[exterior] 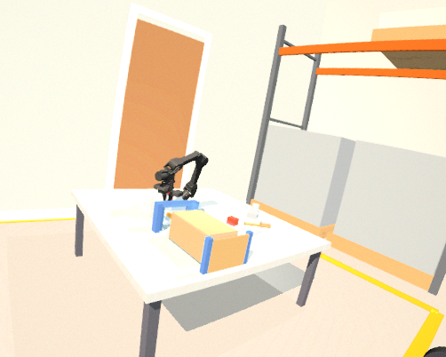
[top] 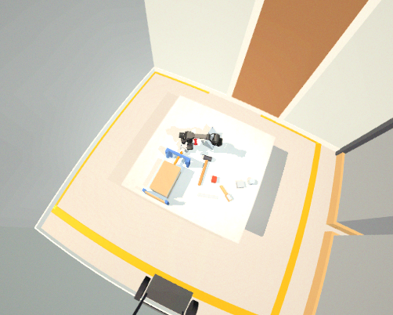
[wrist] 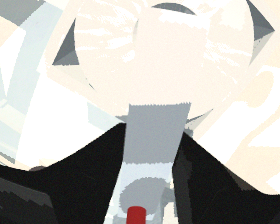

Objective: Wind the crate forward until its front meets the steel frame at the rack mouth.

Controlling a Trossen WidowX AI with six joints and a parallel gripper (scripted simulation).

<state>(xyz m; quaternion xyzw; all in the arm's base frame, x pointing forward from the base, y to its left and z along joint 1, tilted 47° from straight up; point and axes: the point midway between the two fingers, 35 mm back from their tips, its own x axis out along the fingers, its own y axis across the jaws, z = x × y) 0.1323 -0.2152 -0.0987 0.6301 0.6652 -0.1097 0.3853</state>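
The winch handle is 20 mm above my gripper tip and 10 mm to the left of it. The rest, counted from my gripper tip: winch 60 mm below, 50 mm to the right; then red grip 50 mm to the left, 50 mm above, 20 mm behind; then cubby 420 mm ahead, 80 mm to the right, 10 mm below.
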